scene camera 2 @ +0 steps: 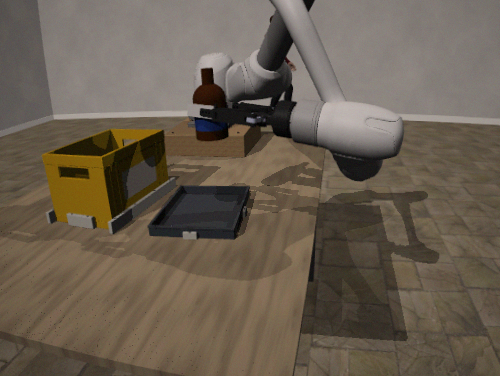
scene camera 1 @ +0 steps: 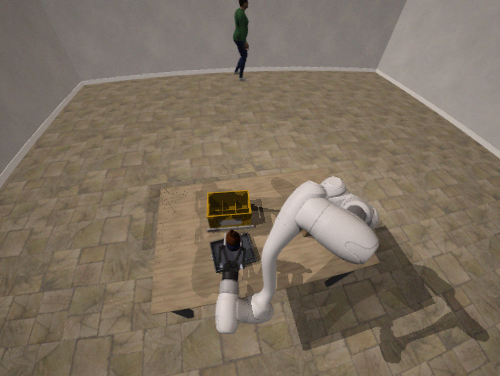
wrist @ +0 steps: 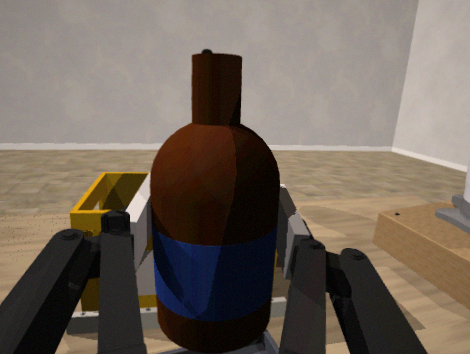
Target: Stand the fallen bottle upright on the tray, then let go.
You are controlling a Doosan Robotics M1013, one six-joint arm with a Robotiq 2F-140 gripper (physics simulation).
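Frame: origin at the arm's base, x ahead, y left, z up, level; millimetres.
Where they show: gripper, fingertip midpoint: (scene camera 2: 198, 107).
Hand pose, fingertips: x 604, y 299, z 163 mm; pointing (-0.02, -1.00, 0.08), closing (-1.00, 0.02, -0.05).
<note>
After its pixels a point has its place.
The brown bottle (scene camera 1: 232, 237) @(x 606, y 342, z 216 mm) (scene camera 2: 210, 96) @(x 634, y 349, z 192 mm) (wrist: 215, 185) @(x 607, y 364, z 192 mm) with a blue label is upright, neck up, held in the air. My gripper (scene camera 1: 233, 248) (scene camera 2: 211, 116) (wrist: 216, 196) @(x 604, y 299, z 163 mm) points sideways and is shut on the bottle's body, one pad on each side around the label and shoulder. The dark tray (scene camera 1: 215, 254) @(x 723, y 318, z -88 mm) (scene camera 2: 200, 212) @(x 625, y 294, z -89 mm) lies on the table. In the scene camera 2 view the bottle's base is well above the tray, with a wide gap. In the wrist view a small piece of the tray (wrist: 270, 343) @(x 523, y 199, z -70 mm) shows below the bottle's base; the rest is hidden.
A yellow crate (scene camera 1: 215, 220) @(x 730, y 144, z 31 mm) (scene camera 2: 80, 187) @(x 785, y 71, z 5 mm) (wrist: 82, 220) @(x 762, y 148, z 71 mm) with dividers stands beside the tray, along light grey rails (scene camera 2: 145, 202) @(x 650, y 145, z -75 mm) (wrist: 115, 321). The arm's wooden base block (scene camera 2: 215, 146) @(x 166, y 81, z -55 mm) (wrist: 425, 250) @(x 180, y 17, z -39 mm) is on the table (scene camera 2: 200, 300) @(x 918, y 471, z -94 mm). A person in green (scene camera 1: 241, 30) is far off near the back wall.
</note>
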